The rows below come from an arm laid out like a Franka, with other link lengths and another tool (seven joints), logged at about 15 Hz.
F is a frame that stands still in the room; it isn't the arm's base.
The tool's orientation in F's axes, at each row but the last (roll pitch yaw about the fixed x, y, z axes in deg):
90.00, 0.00, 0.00
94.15, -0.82, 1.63
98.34, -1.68, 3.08
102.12, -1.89, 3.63
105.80, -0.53, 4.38
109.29, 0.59, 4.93
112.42, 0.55, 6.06
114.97, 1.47, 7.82
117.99, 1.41, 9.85
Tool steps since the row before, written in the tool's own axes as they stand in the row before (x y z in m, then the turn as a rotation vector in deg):
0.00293, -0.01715, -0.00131, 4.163, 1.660, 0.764
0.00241, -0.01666, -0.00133, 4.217, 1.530, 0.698
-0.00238, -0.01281, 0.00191, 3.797, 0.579, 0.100
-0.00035, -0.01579, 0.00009, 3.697, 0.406, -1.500
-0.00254, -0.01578, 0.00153, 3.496, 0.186, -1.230
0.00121, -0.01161, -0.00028, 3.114, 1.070, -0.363
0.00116, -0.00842, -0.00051, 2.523, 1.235, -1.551
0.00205, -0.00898, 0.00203, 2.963, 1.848, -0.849
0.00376, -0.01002, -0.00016, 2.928, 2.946, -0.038
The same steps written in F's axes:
0.00293, 0.00131, -0.01715, 4.163, -0.764, 1.660
0.00257, 0.00261, -0.01648, 4.217, -0.687, 1.536
-0.00199, -0.00014, -0.01302, 3.783, 0.020, 0.669
-0.00004, 0.00323, -0.01546, 3.577, 1.611, 0.833
-0.00260, 0.00263, -0.01562, 3.394, 1.396, 0.546
0.00074, 0.00418, -0.01088, 3.115, 0.258, 1.098
0.00069, 0.00378, -0.00760, 2.424, 1.225, 1.709
0.00154, 0.00218, -0.00905, 2.988, 0.400, 1.957
0.00266, 0.00538, -0.00886, 3.178, -0.817, 2.546

